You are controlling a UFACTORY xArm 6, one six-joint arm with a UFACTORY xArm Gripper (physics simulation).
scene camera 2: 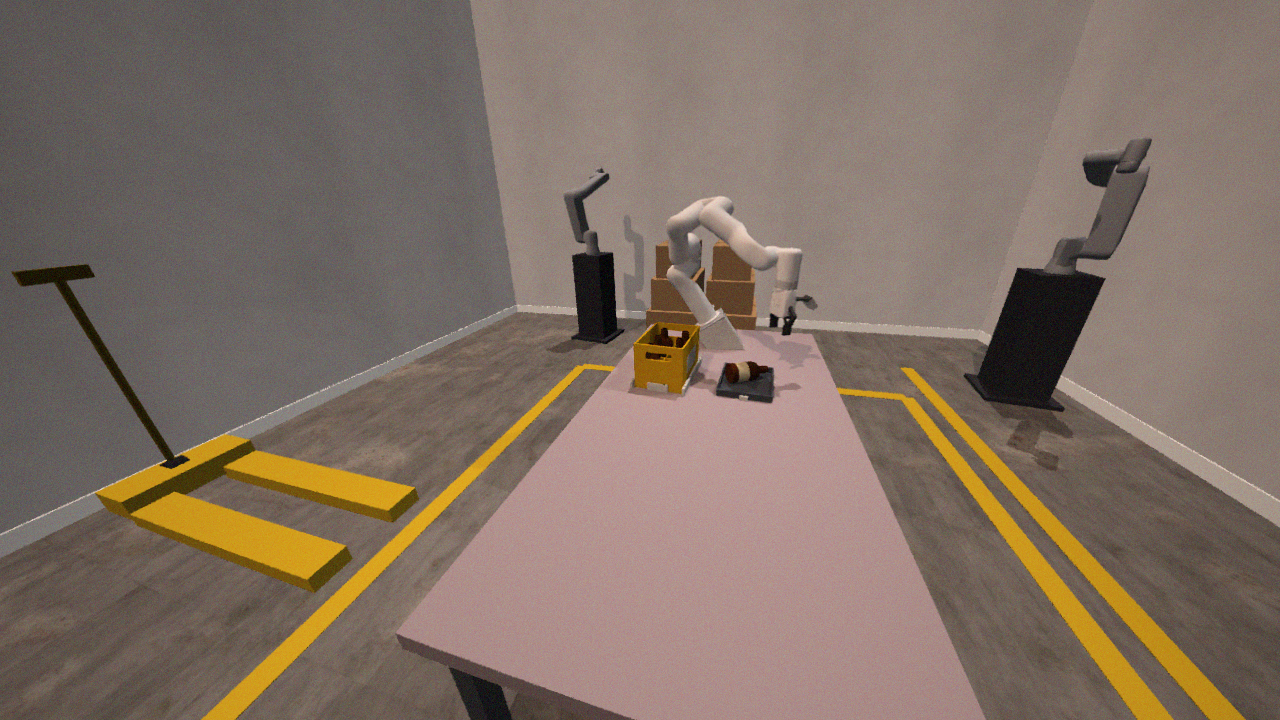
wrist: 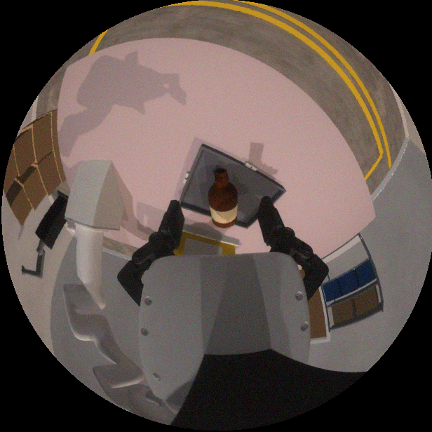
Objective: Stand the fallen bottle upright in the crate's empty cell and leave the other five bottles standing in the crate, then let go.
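Pixels of known places: gripper, between the fingertips: [scene camera 2: 779, 331]; arm's base, origin of its link: [scene camera 2: 708, 320].
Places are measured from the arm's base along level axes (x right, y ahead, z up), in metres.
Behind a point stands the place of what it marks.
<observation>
The fallen brown bottle [scene camera 2: 742, 372] @(x -0.228, y 0.402, z -0.064 m) [wrist: 223, 202] with a cream label lies on its side on a dark tray [scene camera 2: 746, 394] @(x -0.260, y 0.503, z -0.098 m) [wrist: 195, 186]. A yellow crate [scene camera 2: 662, 367] @(x 0.036, y 0.544, z -0.025 m) [wrist: 207, 238] stands beside the tray; in the scene view, dark bottle tops [scene camera 2: 665, 339] @(x 0.099, y 0.338, z 0.004 m) show inside it, but its cells and the number of bottles cannot be made out. My gripper [scene camera 2: 781, 329] @(x -0.332, y 0.284, z 0.073 m) [wrist: 220, 207] is open and empty, above the table and apart from the bottle. In the wrist view the bottle shows between and beyond the fingertips. Much of the crate is hidden behind the gripper body there.
The pink table [scene camera 2: 716, 501] @(x -0.272, y 1.012, z -0.120 m) [wrist: 165, 70] carries the crate, the tray and the arm's base [scene camera 2: 721, 331] @(x -0.074, y 0.056, z -0.031 m) behind them. Brown boxes [scene camera 2: 731, 296] [wrist: 35, 162] stand behind the table. Grey arms on black pedestals [scene camera 2: 594, 295] [scene camera 2: 1038, 335] stand on either side, off the table.
</observation>
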